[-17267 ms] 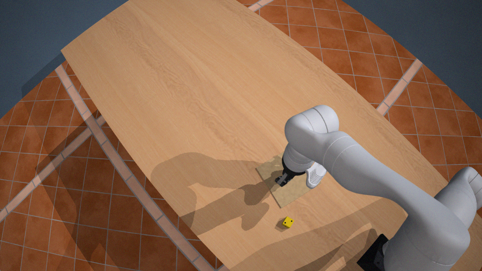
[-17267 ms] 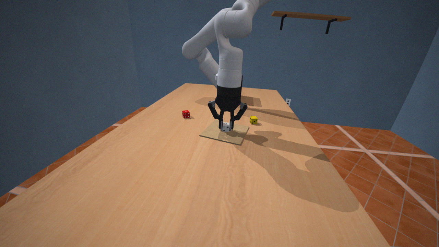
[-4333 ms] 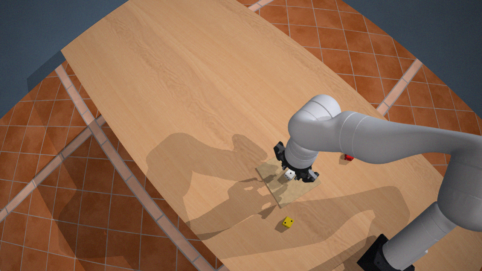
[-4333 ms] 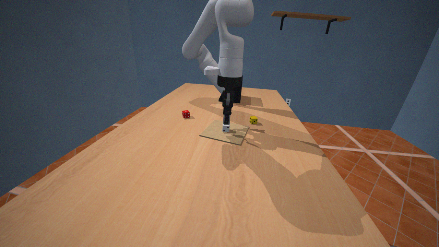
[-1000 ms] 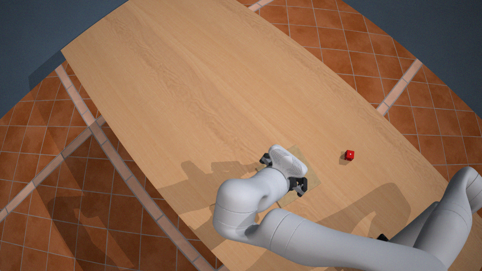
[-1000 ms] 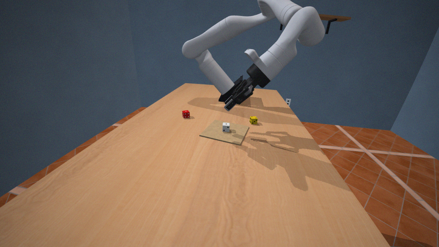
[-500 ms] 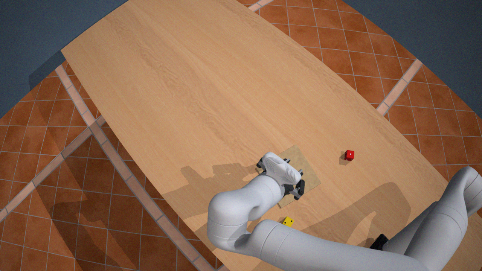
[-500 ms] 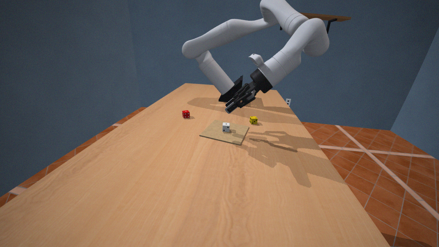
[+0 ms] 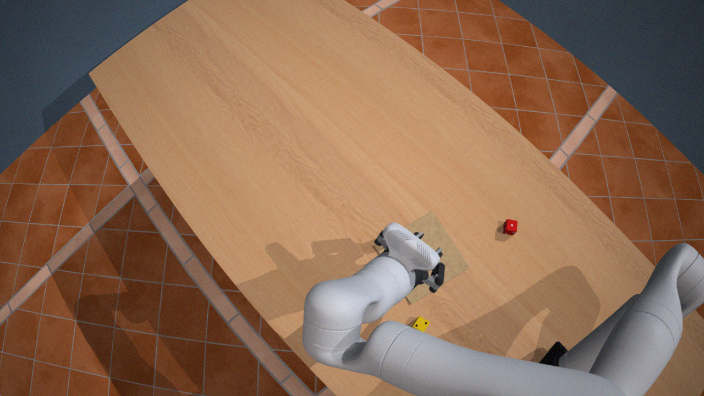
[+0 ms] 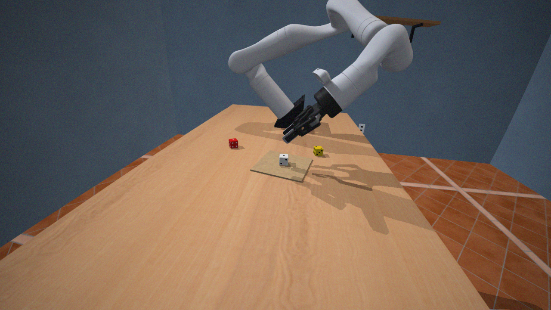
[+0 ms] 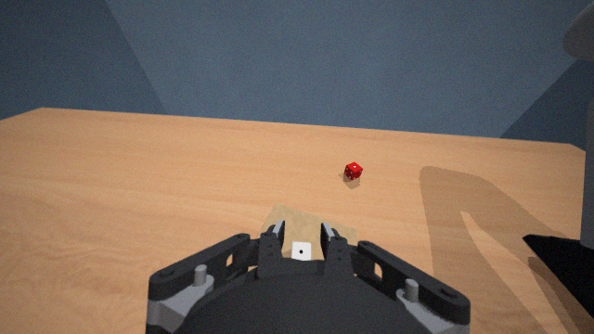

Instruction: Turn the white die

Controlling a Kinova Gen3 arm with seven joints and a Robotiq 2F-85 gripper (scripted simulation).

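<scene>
Right now my hand is 10 mm to the left of the white die and 80 mm above it. Round my hand: tan mat: 10 mm to the right, 90 mm below; yellow die: 80 mm behind, 100 mm to the left, 80 mm below; red die: 120 mm behind, 170 mm to the right, 80 mm below.
</scene>
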